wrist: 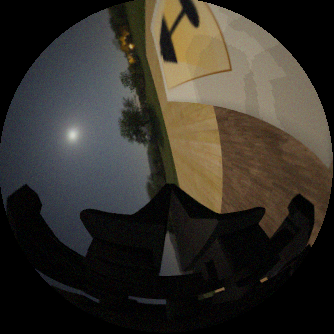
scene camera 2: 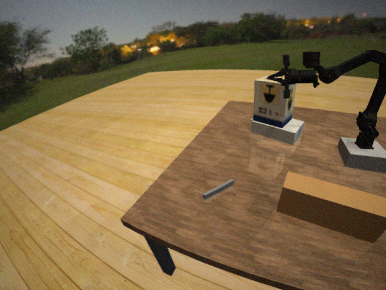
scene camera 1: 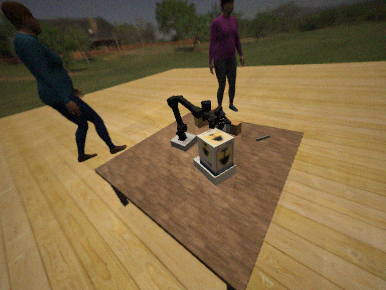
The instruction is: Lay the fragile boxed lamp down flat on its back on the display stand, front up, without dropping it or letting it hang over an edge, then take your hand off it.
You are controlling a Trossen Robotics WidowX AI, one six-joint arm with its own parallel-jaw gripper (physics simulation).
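Frame: origin at the arm's base, x up, y right, z ahead, level; centimetres.
Seen in the pictures: gripper, fingertip midpoint: [wrist: 169,187] [scene camera 2: 266,77] [scene camera 1: 231,123]; arm's base at its link origin: [scene camera 2: 363,145] [scene camera 1: 182,138].
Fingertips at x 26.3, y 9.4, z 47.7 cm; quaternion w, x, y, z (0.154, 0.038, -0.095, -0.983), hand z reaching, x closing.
Offsets run from my fingertips to a thing's top centre. Level surfaces: height alone.
The boxed lamp {dy +13.4, dx -3.2, dz -5.9 cm} [scene camera 1: 216,152] [scene camera 2: 270,100] [wrist: 199,52] is a white carton with yellow lamp pictures and a blue band at the bottom. It stands upright on the low white display stand [scene camera 1: 220,176] [scene camera 2: 278,133]. My gripper [scene camera 1: 220,124] [scene camera 2: 270,77] [wrist: 169,187] is shut and empty, turned on its side. It sits at the box's top edge on the arm's side, level with the top face. In the wrist view the box fills the upper right, close ahead of the fingertips. I cannot tell whether the fingertips touch the box.
A small grey bar {dy -39.3, dx -30.7, dz +16.4 cm} [scene camera 1: 263,138] [scene camera 2: 218,189] lies on the brown table {dx -32.9 cm} [scene camera 1: 192,216] [scene camera 2: 235,230]. A brown cardboard block {dy -46.4, dx -21.9, dz -19.5 cm} [scene camera 1: 235,127] [scene camera 2: 312,198] lies behind the arm. The arm's base [scene camera 1: 183,142] stands left of the stand. Two people [scene camera 1: 224,52] [scene camera 1: 65,95] are on the deck.
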